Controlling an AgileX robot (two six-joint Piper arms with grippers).
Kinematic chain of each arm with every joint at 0, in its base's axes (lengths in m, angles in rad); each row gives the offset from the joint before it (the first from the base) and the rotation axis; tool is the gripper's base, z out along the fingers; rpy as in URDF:
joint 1: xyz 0 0 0.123 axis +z
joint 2: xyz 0 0 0 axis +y
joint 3: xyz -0.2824 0 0.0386 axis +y
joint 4: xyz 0.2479 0 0.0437 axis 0.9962 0 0.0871
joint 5: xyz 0 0 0 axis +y
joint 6: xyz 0.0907 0 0.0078 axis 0.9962 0 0.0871
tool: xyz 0 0 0 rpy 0 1.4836 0
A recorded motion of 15 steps. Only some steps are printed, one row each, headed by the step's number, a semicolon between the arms.
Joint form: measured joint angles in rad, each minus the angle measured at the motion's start. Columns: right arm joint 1, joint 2, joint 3, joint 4, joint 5, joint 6; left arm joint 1, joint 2, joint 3, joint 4, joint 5, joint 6.
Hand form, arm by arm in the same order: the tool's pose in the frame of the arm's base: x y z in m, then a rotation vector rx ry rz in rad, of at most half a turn. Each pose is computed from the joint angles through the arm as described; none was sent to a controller.
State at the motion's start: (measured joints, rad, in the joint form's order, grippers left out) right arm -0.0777 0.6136 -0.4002 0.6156 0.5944 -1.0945; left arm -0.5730 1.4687 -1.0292 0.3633 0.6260 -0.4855
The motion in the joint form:
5: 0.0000 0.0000 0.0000 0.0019 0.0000 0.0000; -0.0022 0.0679 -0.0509 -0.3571 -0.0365 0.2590
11: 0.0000 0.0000 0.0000 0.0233 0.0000 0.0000; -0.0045 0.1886 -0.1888 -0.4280 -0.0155 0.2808
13: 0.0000 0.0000 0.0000 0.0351 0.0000 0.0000; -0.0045 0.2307 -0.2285 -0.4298 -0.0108 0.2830
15: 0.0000 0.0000 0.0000 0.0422 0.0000 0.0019; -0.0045 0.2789 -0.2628 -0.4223 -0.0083 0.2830
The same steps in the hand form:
5: 0.1143 0.0208 0.2566 -0.6945 2.0473 -0.0041; 0.2711 -0.1754 0.2619 0.4490 2.5192 -0.3095
11: 0.1145 0.0216 0.2572 -0.6784 2.0439 0.0154; 0.2979 -0.1981 0.2604 0.4247 2.5392 -0.3719
13: 0.1146 0.0221 0.2576 -0.6695 2.0419 0.0261; 0.3070 -0.2042 0.2566 0.4273 2.5460 -0.3701
15: 0.1146 0.0224 0.2578 -0.6622 2.0414 0.0337; 0.3164 -0.2099 0.2485 0.4356 2.5595 -0.3555

